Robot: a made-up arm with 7 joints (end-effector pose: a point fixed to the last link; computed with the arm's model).
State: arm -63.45 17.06 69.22 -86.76 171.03 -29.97 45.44
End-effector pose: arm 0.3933 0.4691 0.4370 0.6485 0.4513 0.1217 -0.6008
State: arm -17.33 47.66 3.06 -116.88 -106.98 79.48 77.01
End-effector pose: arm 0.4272 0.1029 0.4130 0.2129 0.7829 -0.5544 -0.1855
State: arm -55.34 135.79 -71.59 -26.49 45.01 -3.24 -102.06
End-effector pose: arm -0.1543 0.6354 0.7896 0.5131 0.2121 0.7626 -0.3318
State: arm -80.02 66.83 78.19 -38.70 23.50 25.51 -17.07
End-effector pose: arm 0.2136 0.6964 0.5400 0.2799 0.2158 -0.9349 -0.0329
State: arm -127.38 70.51 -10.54 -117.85 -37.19 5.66 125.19
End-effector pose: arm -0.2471 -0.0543 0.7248 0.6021 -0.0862 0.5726 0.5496
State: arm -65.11 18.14 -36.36 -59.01 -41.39 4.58 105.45
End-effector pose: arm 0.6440 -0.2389 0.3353 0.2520 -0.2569 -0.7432 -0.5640
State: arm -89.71 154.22 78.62 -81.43 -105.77 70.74 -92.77
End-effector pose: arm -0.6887 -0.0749 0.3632 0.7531 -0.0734 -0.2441 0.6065
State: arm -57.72 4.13 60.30 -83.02 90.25 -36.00 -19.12
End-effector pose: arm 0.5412 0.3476 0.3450 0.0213 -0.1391 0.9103 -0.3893
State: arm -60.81 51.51 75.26 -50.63 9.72 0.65 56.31
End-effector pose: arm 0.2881 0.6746 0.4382 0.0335 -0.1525 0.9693 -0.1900
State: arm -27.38 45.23 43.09 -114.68 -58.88 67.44 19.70
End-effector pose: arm 0.2315 0.3082 0.5947 0.6246 0.6642 -0.4070 -0.0555
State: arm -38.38 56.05 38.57 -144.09 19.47 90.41 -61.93
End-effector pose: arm 0.0136 0.0969 0.6329 0.4981 0.5317 -0.1078 -0.6764
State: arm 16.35 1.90 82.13 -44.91 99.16 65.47 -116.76
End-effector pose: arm -0.2379 0.3329 -0.3195 0.7209 -0.0290 -0.6212 -0.3060
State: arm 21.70 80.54 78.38 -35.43 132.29 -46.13 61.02
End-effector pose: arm -0.0373 0.7758 0.5184 0.5467 -0.2754 0.7535 -0.2397
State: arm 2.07 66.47 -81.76 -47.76 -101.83 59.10 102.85
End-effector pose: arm 0.0325 0.4626 -0.2321 0.3612 0.1592 0.0498 -0.9174
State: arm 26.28 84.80 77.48 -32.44 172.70 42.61 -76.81
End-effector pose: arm -0.0135 0.7406 0.5326 0.2534 0.2870 -0.8699 -0.3110
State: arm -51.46 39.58 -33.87 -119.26 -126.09 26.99 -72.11
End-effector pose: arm 0.3327 -0.2001 0.4592 0.1365 0.8733 0.4624 0.0704
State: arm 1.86 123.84 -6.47 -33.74 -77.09 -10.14 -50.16
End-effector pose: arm 0.2717 0.5729 0.7858 0.0260 -0.0226 -0.9556 0.2928
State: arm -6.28 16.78 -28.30 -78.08 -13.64 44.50 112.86
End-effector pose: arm 0.4666 -0.0556 -0.0927 0.7376 -0.2401 -0.6276 0.0664
